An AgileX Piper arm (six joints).
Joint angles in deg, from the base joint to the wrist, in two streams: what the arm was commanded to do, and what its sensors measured. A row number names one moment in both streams.
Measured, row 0:
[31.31, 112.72, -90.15, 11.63, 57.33, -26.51]
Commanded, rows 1 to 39:
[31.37, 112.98, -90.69, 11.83, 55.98, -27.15]
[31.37, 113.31, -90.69, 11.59, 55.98, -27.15]
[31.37, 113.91, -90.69, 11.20, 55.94, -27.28]
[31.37, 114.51, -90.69, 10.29, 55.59, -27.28]
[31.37, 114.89, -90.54, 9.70, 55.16, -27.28]
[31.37, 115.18, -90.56, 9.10, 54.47, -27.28]
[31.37, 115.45, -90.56, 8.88, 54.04, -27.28]
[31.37, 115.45, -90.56, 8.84, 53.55, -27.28]
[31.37, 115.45, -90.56, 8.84, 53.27, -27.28]
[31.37, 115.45, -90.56, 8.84, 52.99, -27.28]
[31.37, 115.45, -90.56, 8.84, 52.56, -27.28]
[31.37, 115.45, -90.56, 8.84, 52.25, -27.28]
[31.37, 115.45, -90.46, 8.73, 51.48, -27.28]
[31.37, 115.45, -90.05, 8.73, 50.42, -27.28]
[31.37, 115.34, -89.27, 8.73, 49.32, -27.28]
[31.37, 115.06, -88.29, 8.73, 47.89, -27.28]
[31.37, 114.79, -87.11, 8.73, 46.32, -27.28]
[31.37, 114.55, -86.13, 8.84, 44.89, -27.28]
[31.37, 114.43, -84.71, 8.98, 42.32, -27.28]
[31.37, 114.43, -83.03, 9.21, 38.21, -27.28]
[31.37, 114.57, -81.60, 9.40, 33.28, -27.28]
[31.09, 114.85, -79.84, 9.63, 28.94, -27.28]
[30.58, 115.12, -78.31, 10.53, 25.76, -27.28]
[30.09, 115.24, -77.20, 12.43, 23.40, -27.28]
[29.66, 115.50, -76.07, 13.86, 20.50, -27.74]
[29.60, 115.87, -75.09, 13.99, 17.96, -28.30]
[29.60, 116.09, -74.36, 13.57, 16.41, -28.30]
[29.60, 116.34, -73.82, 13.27, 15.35, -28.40]
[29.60, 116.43, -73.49, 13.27, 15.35, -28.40]
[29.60, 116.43, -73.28, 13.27, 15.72, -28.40]
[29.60, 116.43, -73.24, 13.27, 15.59, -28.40]
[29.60, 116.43, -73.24, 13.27, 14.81, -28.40]
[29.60, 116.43, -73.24, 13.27, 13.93, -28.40]
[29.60, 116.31, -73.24, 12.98, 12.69, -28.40]
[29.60, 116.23, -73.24, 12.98, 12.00, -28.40]
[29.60, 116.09, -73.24, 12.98, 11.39, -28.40]
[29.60, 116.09, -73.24, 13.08, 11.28, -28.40]
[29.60, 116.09, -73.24, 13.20, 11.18, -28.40]
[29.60, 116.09, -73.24, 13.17, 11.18, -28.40]
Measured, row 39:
[29.88, 116.70, -73.40, 12.99, 13.03, -27.71]
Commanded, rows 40 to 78:
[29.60, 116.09, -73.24, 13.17, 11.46, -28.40]
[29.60, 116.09, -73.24, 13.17, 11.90, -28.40]
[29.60, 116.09, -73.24, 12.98, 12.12, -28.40]
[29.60, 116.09, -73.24, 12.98, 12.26, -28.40]
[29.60, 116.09, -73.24, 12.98, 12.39, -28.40]
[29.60, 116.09, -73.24, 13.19, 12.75, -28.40]
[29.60, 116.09, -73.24, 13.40, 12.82, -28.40]
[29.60, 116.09, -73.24, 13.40, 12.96, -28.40]
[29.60, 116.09, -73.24, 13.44, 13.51, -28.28]
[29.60, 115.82, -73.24, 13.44, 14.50, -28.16]
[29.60, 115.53, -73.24, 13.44, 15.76, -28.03]
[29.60, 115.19, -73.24, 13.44, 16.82, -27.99]
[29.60, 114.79, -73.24, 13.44, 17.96, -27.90]
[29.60, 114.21, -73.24, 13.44, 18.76, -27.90]
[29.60, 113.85, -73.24, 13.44, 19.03, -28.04]
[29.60, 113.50, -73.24, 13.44, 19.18, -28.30]
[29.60, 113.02, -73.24, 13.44, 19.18, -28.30]
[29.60, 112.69, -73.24, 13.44, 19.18, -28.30]
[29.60, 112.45, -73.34, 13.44, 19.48, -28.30]
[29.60, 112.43, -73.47, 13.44, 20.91, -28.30]
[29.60, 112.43, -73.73, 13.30, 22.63, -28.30]
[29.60, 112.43, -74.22, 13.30, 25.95, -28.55]
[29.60, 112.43, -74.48, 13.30, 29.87, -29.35]
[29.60, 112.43, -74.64, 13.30, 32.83, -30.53]
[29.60, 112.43, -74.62, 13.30, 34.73, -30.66]
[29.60, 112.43, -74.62, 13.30, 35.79, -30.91]
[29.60, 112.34, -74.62, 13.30, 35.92, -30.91]
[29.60, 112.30, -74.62, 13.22, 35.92, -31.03]
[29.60, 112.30, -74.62, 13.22, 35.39, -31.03]
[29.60, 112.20, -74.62, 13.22, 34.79, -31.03]
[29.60, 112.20, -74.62, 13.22, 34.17, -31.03]
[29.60, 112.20, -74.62, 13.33, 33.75, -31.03]
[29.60, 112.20, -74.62, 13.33, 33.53, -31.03]
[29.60, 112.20, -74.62, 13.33, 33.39, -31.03]
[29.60, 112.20, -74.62, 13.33, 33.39, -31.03]
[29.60, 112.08, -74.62, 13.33, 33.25, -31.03]
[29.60, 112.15, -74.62, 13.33, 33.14, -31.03]
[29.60, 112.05, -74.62, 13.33, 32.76, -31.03]
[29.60, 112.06, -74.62, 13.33, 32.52, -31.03]
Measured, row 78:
[29.84, 112.90, -74.19, 13.12, 33.87, -30.18]
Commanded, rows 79 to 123:
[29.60, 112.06, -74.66, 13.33, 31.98, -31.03]
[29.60, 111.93, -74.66, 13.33, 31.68, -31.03]
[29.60, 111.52, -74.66, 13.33, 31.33, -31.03]
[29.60, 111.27, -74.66, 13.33, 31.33, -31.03]
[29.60, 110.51, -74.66, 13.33, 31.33, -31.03]
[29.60, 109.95, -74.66, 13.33, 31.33, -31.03]
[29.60, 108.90, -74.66, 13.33, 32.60, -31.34]
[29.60, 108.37, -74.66, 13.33, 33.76, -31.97]
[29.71, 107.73, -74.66, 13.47, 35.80, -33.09]
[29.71, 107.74, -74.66, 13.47, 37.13, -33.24]
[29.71, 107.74, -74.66, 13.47, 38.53, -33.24]
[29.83, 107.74, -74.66, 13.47, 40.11, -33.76]
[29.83, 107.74, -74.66, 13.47, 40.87, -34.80]
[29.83, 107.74, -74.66, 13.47, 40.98, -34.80]
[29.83, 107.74, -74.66, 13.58, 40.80, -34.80]
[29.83, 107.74, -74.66, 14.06, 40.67, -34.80]
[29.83, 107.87, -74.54, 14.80, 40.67, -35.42]
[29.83, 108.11, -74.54, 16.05, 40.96, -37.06]
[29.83, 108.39, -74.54, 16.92, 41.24, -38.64]
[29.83, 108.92, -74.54, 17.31, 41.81, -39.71]
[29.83, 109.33, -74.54, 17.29, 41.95, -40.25]
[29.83, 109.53, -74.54, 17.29, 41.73, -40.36]
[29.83, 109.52, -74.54, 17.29, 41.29, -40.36]
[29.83, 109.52, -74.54, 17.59, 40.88, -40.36]
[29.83, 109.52, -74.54, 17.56, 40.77, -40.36]
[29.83, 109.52, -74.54, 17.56, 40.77, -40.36]
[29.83, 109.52, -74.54, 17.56, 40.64, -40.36]
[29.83, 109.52, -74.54, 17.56, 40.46, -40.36]
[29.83, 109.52, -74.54, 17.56, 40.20, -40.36]
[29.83, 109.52, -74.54, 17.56, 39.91, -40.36]
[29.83, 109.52, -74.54, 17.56, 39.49, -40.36]
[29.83, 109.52, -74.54, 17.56, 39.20, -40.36]
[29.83, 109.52, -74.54, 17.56, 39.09, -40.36]
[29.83, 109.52, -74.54, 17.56, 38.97, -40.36]
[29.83, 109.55, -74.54, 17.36, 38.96, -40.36]
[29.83, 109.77, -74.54, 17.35, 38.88, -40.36]
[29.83, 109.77, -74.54, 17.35, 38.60, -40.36]
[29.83, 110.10, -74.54, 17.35, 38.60, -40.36]
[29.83, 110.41, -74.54, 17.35, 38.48, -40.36]
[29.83, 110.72, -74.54, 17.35, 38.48, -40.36]
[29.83, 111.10, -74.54, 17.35, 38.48, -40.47]
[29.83, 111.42, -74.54, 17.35, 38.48, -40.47]
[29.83, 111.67, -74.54, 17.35, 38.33, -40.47]
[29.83, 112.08, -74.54, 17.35, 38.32, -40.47]
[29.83, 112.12, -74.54, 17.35, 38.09, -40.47]
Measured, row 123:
[29.84, 111.50, -74.19, 17.21, 38.85, -40.00]
